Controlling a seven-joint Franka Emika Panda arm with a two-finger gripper.
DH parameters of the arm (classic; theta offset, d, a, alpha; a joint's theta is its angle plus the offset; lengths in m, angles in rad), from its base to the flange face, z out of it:
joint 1: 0 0.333 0 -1.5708
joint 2: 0 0 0 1.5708
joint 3: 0 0.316 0.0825 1.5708
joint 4: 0 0 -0.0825 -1.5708
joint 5: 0 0.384 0 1.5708
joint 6: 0 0 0.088 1.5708
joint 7: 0 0.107 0 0
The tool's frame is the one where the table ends.
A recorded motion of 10 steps. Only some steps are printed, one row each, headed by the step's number.
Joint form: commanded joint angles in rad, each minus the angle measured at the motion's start. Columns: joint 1, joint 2, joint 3, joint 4, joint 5, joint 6, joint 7.
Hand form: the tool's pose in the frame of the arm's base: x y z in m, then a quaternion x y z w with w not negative. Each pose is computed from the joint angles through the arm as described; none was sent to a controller.
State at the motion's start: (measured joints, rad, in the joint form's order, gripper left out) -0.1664 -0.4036 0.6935 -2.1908 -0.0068 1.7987 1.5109
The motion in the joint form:
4: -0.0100 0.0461 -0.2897 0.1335 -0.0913 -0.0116 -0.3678
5: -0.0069 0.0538 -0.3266 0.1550 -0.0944 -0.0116 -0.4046
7: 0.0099 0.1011 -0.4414 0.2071 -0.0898 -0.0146 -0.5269
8: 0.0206 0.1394 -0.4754 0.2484 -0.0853 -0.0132 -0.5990
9: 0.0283 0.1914 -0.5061 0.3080 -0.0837 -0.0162 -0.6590
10: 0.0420 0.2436 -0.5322 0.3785 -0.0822 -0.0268 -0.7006
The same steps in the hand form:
4: 0.4471 0.1188 0.5784 0.89032 -0.43908 0.09604 0.07286
5: 0.4533 0.1025 0.5880 0.89193 -0.43656 0.09770 0.06585
7: 0.4737 0.0516 0.5975 0.90055 -0.42387 0.08317 0.04917
8: 0.4869 0.0389 0.6009 0.91168 -0.40112 0.07900 0.04136
9: 0.5042 0.0257 0.6052 0.91968 -0.38361 0.07644 0.03450
10: 0.5210 0.0176 0.6127 0.92534 -0.37026 0.07674 0.02776

